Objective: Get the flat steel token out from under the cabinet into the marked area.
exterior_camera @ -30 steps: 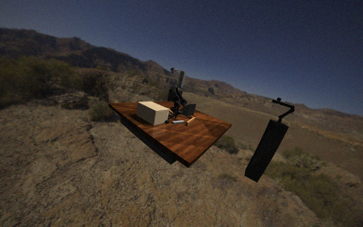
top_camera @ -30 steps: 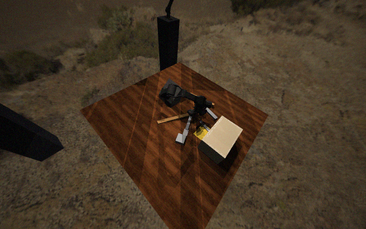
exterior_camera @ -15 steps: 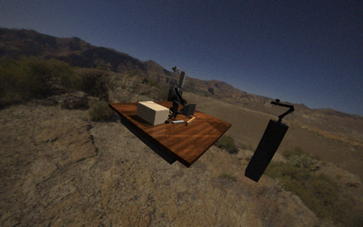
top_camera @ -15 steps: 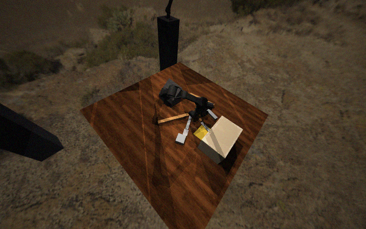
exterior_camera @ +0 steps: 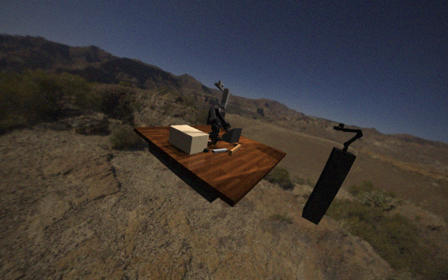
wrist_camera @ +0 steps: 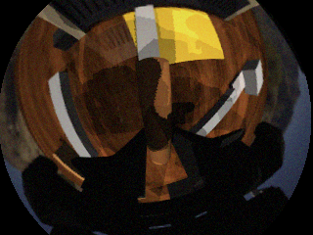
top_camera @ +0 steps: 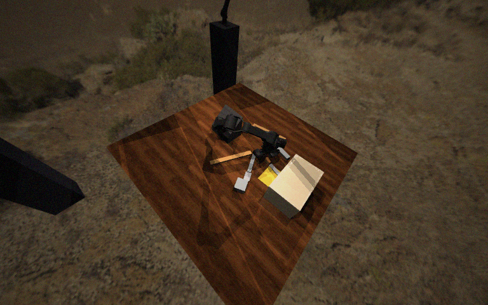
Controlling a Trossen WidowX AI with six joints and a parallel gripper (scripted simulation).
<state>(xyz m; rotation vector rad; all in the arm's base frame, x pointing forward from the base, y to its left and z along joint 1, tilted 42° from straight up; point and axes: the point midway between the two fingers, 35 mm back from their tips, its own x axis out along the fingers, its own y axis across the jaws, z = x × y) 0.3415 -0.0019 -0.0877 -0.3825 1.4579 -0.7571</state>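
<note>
Now: gripper tip 150 mm to the left of the grey scraper. The rest, counted from my gripper tip: wooden stick: 170 mm to the right, 150 mm behind; grey block: 280 mm to the right, 40 mm ahead, 10 mm above; grey bar: 140 mm to the left, 60 mm ahead.
</note>
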